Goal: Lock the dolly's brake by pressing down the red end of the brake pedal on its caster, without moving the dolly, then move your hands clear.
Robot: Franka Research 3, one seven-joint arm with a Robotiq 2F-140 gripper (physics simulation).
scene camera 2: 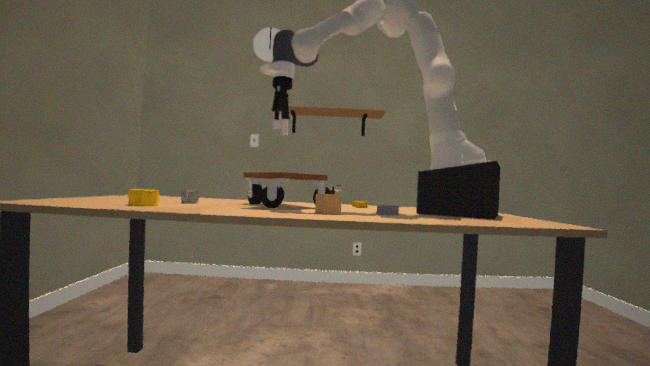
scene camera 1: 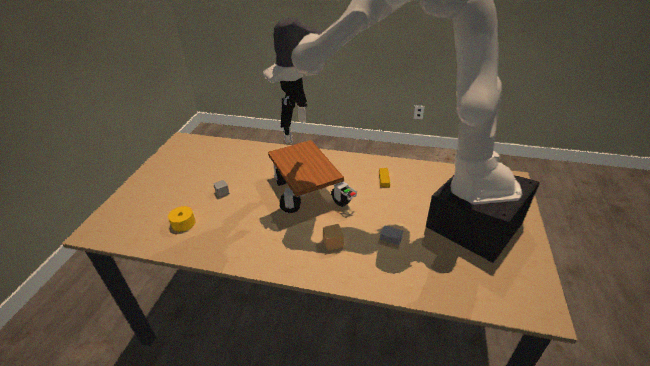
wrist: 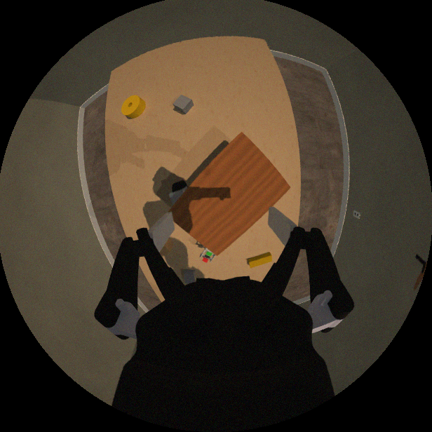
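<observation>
The dolly (scene camera 1: pixel 315 165) (scene camera 2: pixel 285 176) (wrist: pixel 240 190) has a reddish-brown wooden deck on black-wheeled casters and stands on the table. Its brake pedal shows a green part (scene camera 1: pixel 347 191) (wrist: pixel 209 254) and a red end (scene camera 1: pixel 353 194) (scene camera 2: pixel 339 186) (wrist: pixel 205 260), at the dolly corner nearest the arm's base. The red end looks slightly raised in the scene camera 2 view. My gripper (scene camera 1: pixel 295 131) (scene camera 2: pixel 280 128) (wrist: pixel 220 218) is open and empty, pointing down high above the dolly's deck, apart from the dolly and pedal.
On the table (scene camera 1: pixel 240 260) (scene camera 2: pixel 225 215) are a yellow cylinder (scene camera 1: pixel 181 219) (scene camera 2: pixel 144 197) (wrist: pixel 133 106), a grey cube (scene camera 1: pixel 221 189) (scene camera 2: pixel 189 196) (wrist: pixel 183 104), an orange block (scene camera 1: pixel 332 238) (scene camera 2: pixel 328 204), a blue-grey block (scene camera 1: pixel 391 235) (scene camera 2: pixel 387 210) (wrist: pixel 188 275) and a yellow bar (scene camera 1: pixel 384 177) (scene camera 2: pixel 359 204) (wrist: pixel 259 260).
</observation>
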